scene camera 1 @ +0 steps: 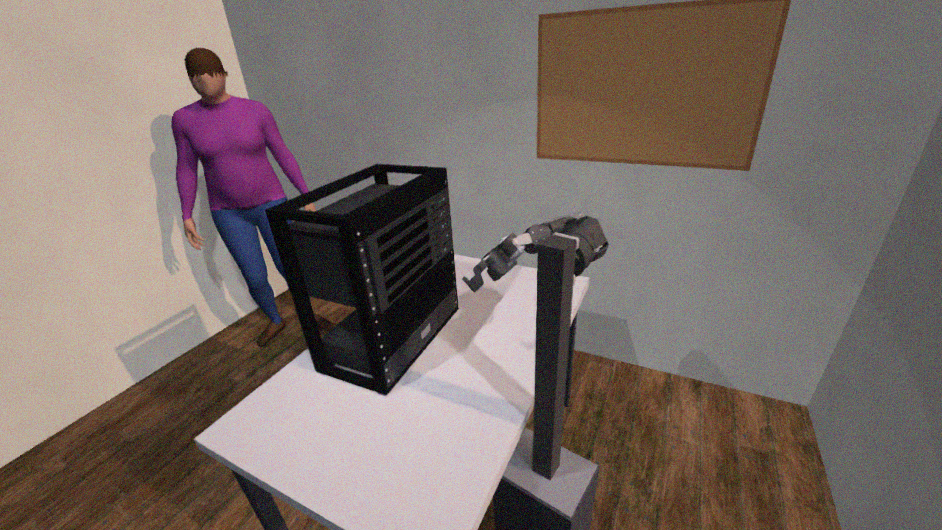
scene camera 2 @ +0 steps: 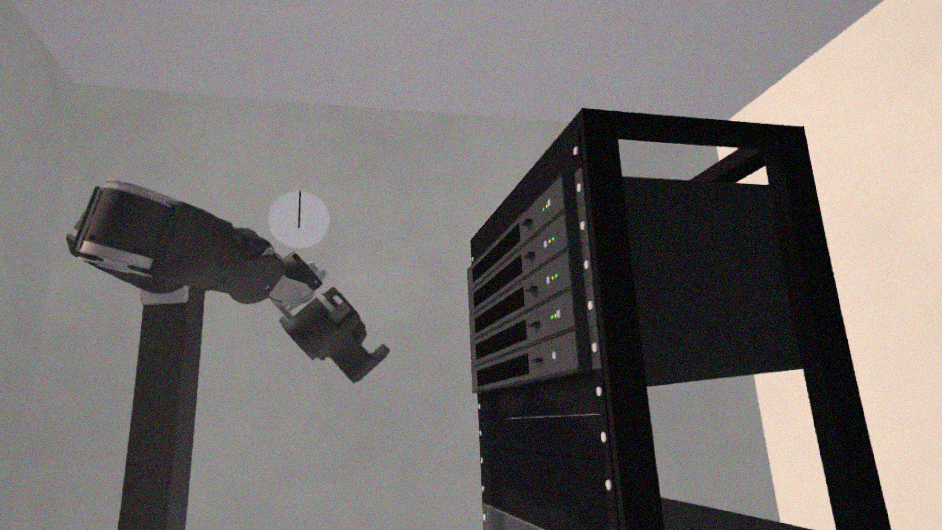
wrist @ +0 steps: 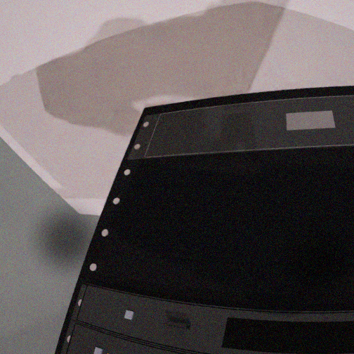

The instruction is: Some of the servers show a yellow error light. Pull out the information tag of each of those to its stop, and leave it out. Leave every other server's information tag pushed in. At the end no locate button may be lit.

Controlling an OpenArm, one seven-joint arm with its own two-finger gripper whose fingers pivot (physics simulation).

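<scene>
Several dark servers point(scene camera 1: 404, 253) point(scene camera 2: 553, 290) are stacked in the upper part of the black rack point(scene camera 1: 364, 290) point(scene camera 2: 619, 316). In scene camera 2, the upper servers show small green, yellowish and whitish lights; the bottom server point(scene camera 2: 565, 354) point(wrist: 105, 302) shows a whitish spot. Which lights are error lights or locate buttons is too small to tell. A small dark protruding part point(scene camera 2: 538, 359) point(wrist: 178, 319) sits on the bottom server's front; whether it is an information tag is unclear. My gripper point(scene camera 1: 471, 282) point(scene camera 2: 372, 364) is open and empty, apart from the rack, in front of its face.
The rack stands on a white table point(scene camera 1: 368, 454). The arm's dark post point(scene camera 1: 553, 362) point(scene camera 2: 161, 395) rises beside the table. A person in a purple top point(scene camera 1: 227, 151) stands behind the rack. A blurred dark patch shows at the wrist view's left.
</scene>
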